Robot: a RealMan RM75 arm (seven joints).
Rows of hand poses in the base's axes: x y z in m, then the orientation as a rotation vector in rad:
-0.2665 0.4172 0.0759 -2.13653 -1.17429 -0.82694
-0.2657 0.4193 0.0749 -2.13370 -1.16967 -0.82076
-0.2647 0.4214 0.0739 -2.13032 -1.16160 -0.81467
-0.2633 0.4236 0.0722 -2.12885 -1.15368 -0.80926
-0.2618 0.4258 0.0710 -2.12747 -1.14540 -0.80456
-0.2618 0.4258 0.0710 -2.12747 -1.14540 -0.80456
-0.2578 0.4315 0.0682 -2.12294 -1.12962 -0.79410
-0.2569 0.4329 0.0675 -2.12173 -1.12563 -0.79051
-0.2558 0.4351 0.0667 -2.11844 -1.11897 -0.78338
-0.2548 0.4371 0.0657 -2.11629 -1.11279 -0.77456
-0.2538 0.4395 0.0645 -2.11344 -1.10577 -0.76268
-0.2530 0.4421 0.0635 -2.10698 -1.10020 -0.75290
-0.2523 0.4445 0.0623 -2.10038 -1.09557 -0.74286
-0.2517 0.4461 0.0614 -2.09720 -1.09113 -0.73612
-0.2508 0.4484 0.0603 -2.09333 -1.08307 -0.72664
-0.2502 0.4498 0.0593 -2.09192 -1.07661 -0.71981
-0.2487 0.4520 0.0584 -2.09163 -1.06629 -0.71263
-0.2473 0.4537 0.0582 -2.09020 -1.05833 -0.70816
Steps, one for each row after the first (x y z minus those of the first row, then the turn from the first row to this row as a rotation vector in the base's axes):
0.0008 0.0021 -0.0010 0.00386 0.00631 0.00110
0.0018 0.0042 -0.0020 0.00996 0.01390 0.00081
0.0032 0.0064 -0.0037 0.01460 0.02082 -0.00065
0.0047 0.0086 -0.0049 0.01943 0.02736 -0.00256
0.0047 0.0086 -0.0049 0.01943 0.02736 -0.00256
0.0087 0.0143 -0.0077 0.02986 0.04106 -0.00478
0.0096 0.0157 -0.0084 0.03242 0.04521 -0.00505
0.0107 0.0179 -0.0092 0.03750 0.05305 -0.00449
0.0117 0.0199 -0.0102 0.04122 0.06185 -0.00383
0.0127 0.0223 -0.0114 0.04548 0.07321 -0.00234
0.0135 0.0249 -0.0124 0.05198 0.08283 0.00120
0.0142 0.0273 -0.0136 0.05803 0.09230 0.00536
0.0148 0.0289 -0.0145 0.06183 0.09908 0.00681
0.0157 0.0312 -0.0156 0.06762 0.10925 0.00759
0.0163 0.0326 -0.0166 0.07106 0.11673 0.00707
0.0178 0.0348 -0.0175 0.07558 0.12584 0.00407
0.0192 0.0365 -0.0177 0.08012 0.13219 0.00209

